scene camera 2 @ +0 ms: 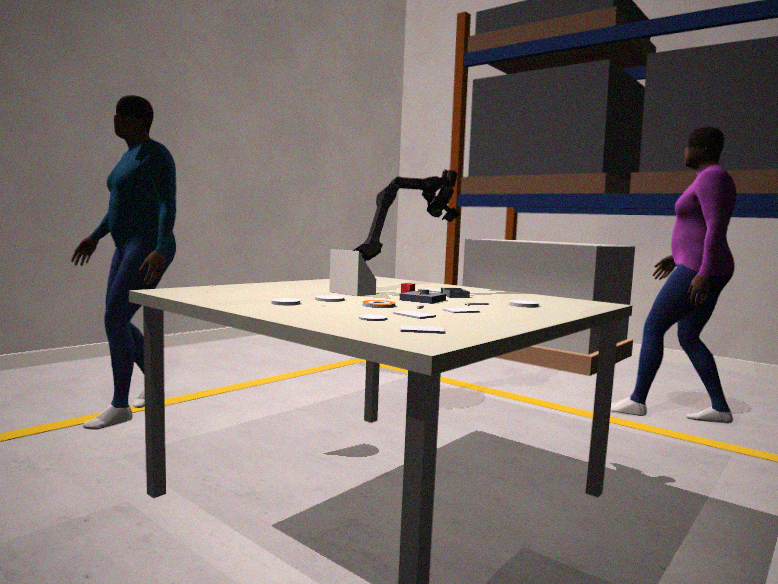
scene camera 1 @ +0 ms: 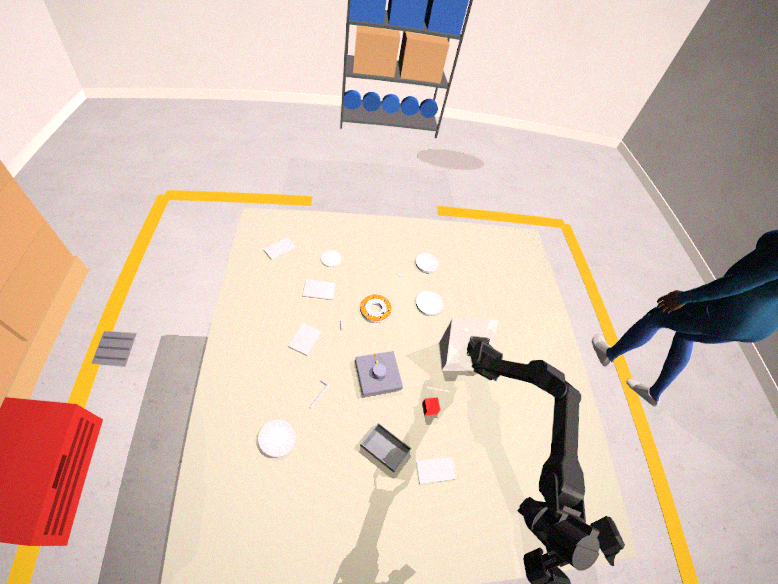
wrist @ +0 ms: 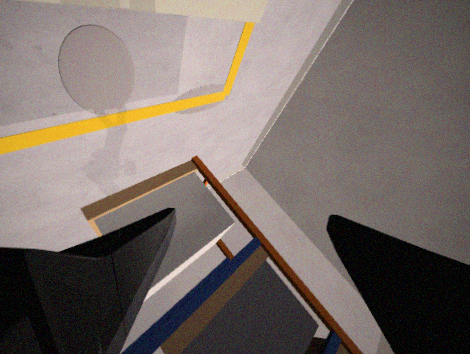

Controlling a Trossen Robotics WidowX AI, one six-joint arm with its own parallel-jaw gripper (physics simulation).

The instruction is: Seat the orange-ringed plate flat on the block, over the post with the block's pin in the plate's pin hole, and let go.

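Seen in the pictures: gripper, fingertip midpoint: (scene camera 1: 590, 573) (wrist: 252, 218); arm's base, origin of the base link: (scene camera 2: 351, 266) (scene camera 1: 478, 346).
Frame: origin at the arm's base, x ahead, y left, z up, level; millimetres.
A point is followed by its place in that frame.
The orange-ringed plate (scene camera 1: 365, 308) @[z -88, x 353, y -156 mm] (scene camera 2: 367, 303) @[z -87, x 319, y -218 mm] lies flat on the table, apart from the block. The purple-grey block (scene camera 1: 370, 387) @[z -74, x 321, y 130 mm] (scene camera 2: 422, 298) @[z -84, x 340, y 23 mm] sits on the table with its round post (scene camera 1: 378, 370) @[z -59, x 301, y 79 mm] (scene camera 2: 423, 291) @[z -64, x 311, y 61 mm] uncovered. A small orange-and-yellow pin (scene camera 1: 376, 358) @[z -75, x 308, y 32 mm] shows beside the post in scene camera 1. My gripper (scene camera 1: 583, 570) @[z 235, x -101, y 611 mm] (scene camera 2: 443, 216) @[z 235, x -101, y 611 mm] (wrist: 252, 218) @[z 235, x -101, y 611 mm] is open and empty, high above the table and well away from plate and block. The plate and block do not show in the wrist view.
A red cube (scene camera 1: 431, 406) @[z -58, x 140, y 181 mm] (scene camera 2: 407, 287) @[z -71, x 149, y 157 mm] and a dark open tray (scene camera 1: 370, 457) @[z -97, x 303, y 324 mm] are near the block. White discs (scene camera 1: 429, 303) @[z -89, x 128, y -204 mm] (scene camera 1: 276, 438) @[z -86, x 574, y 302 mm], white cards (scene camera 1: 319, 289) @[z -92, x 518, y -218 mm] (scene camera 1: 436, 470) @[z -93, x 121, y 359 mm] and thin sticks lie around. My arm's pale pedestal (scene camera 2: 344, 272) @[z -17, x 30, y -61 mm] stands on the table (scene camera 1: 219, 502) @[z -98, x 699, y 486 mm]. Two people stand beyond the table.
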